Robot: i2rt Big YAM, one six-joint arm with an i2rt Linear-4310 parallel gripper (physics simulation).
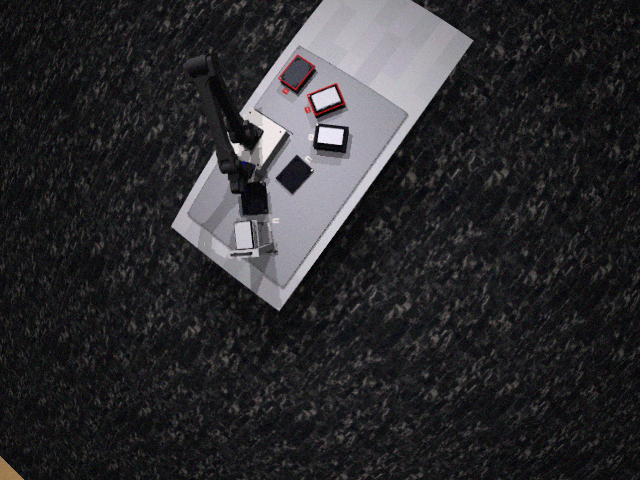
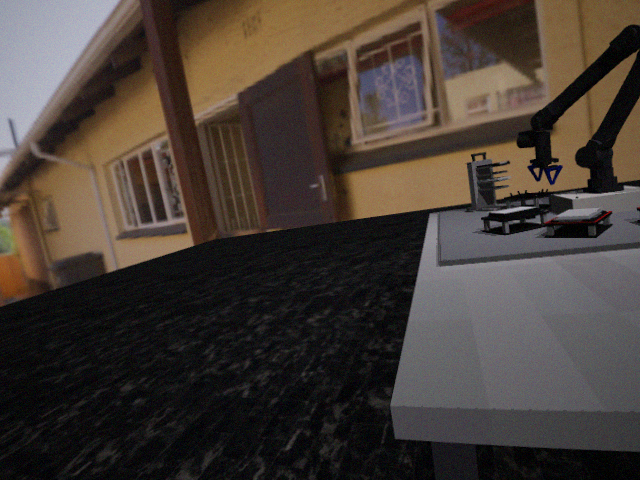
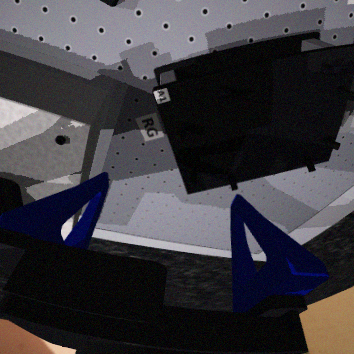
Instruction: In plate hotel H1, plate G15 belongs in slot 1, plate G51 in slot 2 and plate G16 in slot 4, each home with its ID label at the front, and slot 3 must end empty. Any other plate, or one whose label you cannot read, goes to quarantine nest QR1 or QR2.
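Where they show: gripper, fingertip midpoint: (image 1: 248, 180) (image 2: 545, 182) (image 3: 171, 189); arm's base, origin of the base link: (image 1: 251, 136) (image 2: 602, 191).
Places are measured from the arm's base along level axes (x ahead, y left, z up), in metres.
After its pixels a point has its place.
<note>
My gripper (image 2: 545, 180) {x 0.129, y -0.193, z 0.045 m} (image 3: 171, 189) {x 0.129, y -0.193, z 0.045 m} is open and empty, its blue fingers above the mat beside the black nest RG (image 1: 254, 198) {x 0.190, y -0.256, z 0.000 m} (image 3: 250, 120) {x 0.184, y -0.245, z -0.001 m}. The nest has an A1 mark on a corner, and no white plate shows on it. Hotel H1 (image 1: 253, 253) {x 0.378, y -0.436, z 0.185 m} (image 2: 480, 180) stands near the table's end; a pale plate (image 1: 243, 235) {x 0.289, y -0.401, z 0.161 m} shows at it, slot unclear. A white plate (image 1: 330, 136) {x 0.349, y 0.207, z 0.004 m} (image 2: 514, 210) {x 0.348, y 0.227, z 0.003 m} sits on a black nest. Another white plate (image 1: 326, 98) {x 0.222, y 0.363, z -0.006 m} (image 2: 578, 214) {x 0.229, y 0.401, z -0.007 m} sits on a red-rimmed nest. A second red-rimmed nest (image 1: 297, 72) {x 0.008, y 0.413, z -0.021 m} shows no white plate. Plate ID labels are unreadable.
Another black nest (image 1: 294, 174) {x 0.288, y -0.045, z -0.049 m} lies between nest RG and the black nest with the plate. The pale arm base (image 1: 273, 136) {x 0.102, y 0.060, z 0.001 m} is at the mat's edge, close to the nests. The grey mat (image 1: 369, 116) {x 0.445, y 0.416, z -0.060 m} (image 2: 465, 253) {x 0.533, y 0.481, z -0.061 m} lies on the table (image 1: 413, 56) {x 0.458, y 0.836, z -0.074 m} (image 2: 496, 351) {x 0.549, y 0.997, z -0.074 m}.
</note>
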